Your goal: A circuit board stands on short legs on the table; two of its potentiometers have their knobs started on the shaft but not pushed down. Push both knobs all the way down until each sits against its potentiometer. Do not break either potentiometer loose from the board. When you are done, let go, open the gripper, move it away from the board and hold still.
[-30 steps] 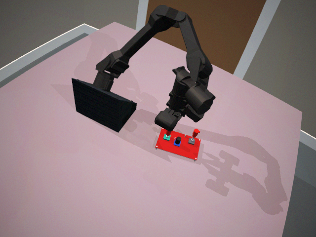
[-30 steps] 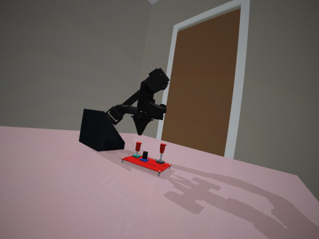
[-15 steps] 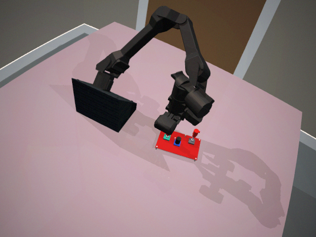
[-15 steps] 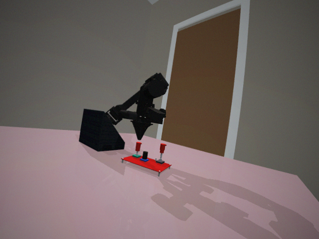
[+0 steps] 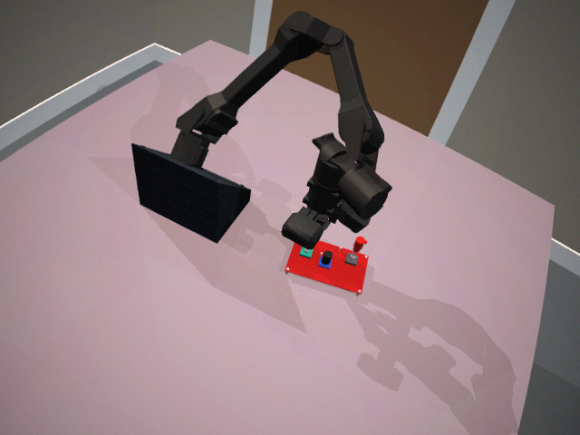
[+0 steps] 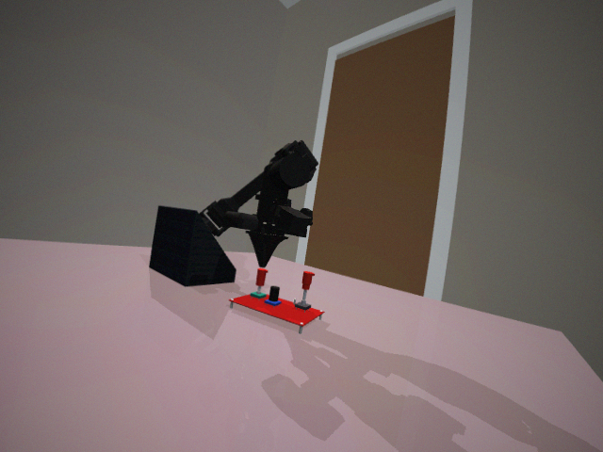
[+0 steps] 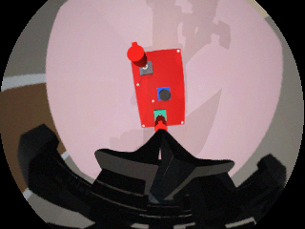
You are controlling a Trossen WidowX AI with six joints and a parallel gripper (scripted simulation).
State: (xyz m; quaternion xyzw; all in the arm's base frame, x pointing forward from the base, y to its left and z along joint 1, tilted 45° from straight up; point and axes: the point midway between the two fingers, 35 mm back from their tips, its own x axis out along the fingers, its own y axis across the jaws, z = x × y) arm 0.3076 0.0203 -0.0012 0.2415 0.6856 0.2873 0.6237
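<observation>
Right now my gripper tip is 3 cm above the green potentiometer.
</observation>
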